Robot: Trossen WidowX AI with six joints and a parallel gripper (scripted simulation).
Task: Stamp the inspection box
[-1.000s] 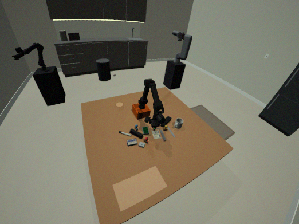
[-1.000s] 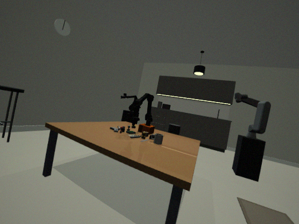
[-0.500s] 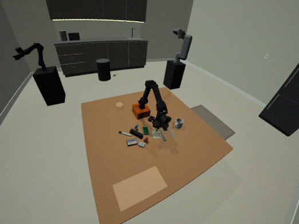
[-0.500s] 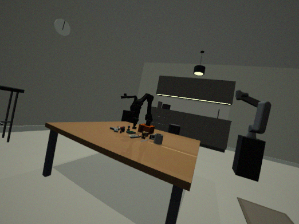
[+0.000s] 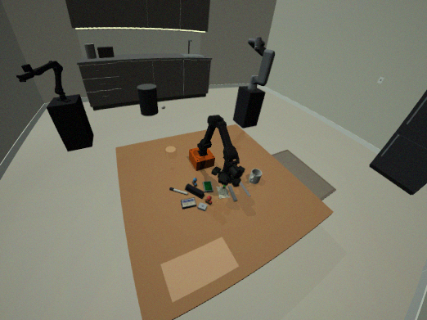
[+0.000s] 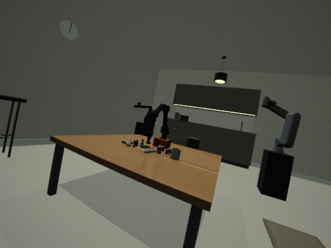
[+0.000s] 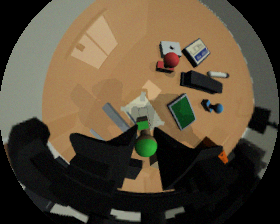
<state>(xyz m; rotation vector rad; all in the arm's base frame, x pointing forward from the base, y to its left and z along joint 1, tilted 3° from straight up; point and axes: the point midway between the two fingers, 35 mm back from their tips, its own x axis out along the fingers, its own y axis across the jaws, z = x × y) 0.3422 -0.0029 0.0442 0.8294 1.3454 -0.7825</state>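
The inspection card lies 1 cm to the left of my gripper tip and 9 cm below it. From my gripper tip the other things lie so: grey bar 3 cm ahead, 6 cm to the left, 8 cm below; then bolt 6 cm behind, 6 cm to the left, 8 cm below; then PASS stamp 1 cm to the left, 1 cm below.
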